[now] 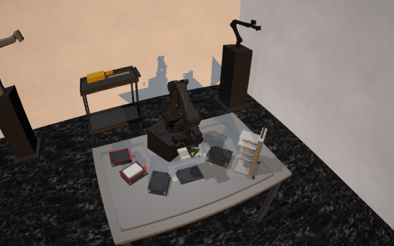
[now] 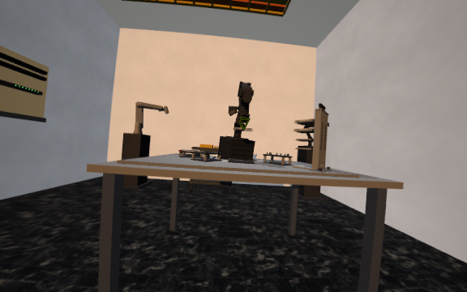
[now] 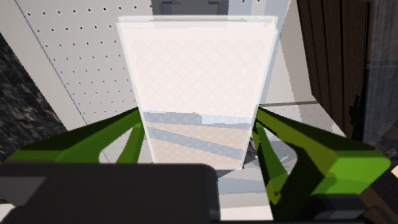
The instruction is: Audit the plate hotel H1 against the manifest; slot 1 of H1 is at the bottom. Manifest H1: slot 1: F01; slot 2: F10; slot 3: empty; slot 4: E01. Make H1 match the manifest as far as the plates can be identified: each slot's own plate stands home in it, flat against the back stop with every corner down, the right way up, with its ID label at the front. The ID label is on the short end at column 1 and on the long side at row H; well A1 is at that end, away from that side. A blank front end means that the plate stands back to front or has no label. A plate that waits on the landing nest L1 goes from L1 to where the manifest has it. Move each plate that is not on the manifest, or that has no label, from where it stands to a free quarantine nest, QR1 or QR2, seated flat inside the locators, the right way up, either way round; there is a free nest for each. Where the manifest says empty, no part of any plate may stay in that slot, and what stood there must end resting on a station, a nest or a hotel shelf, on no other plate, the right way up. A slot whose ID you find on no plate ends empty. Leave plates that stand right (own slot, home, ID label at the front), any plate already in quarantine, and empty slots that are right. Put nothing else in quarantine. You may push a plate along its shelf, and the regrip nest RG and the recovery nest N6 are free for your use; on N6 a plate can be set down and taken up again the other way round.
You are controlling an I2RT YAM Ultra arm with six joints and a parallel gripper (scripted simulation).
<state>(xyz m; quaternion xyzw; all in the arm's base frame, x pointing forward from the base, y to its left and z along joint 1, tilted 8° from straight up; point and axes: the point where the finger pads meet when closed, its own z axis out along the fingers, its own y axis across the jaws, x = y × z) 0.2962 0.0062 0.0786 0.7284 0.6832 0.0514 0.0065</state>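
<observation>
Now: hand 110 mm to the left of the N6 tag and 220 mm above it. The rest, counted from my hand: white plate: right at my hand; then dark regrip nest: 40 mm behind, 260 mm to the left, 160 mm below; then RG tag: 130 mm behind, 190 mm to the left, 220 mm below.
</observation>
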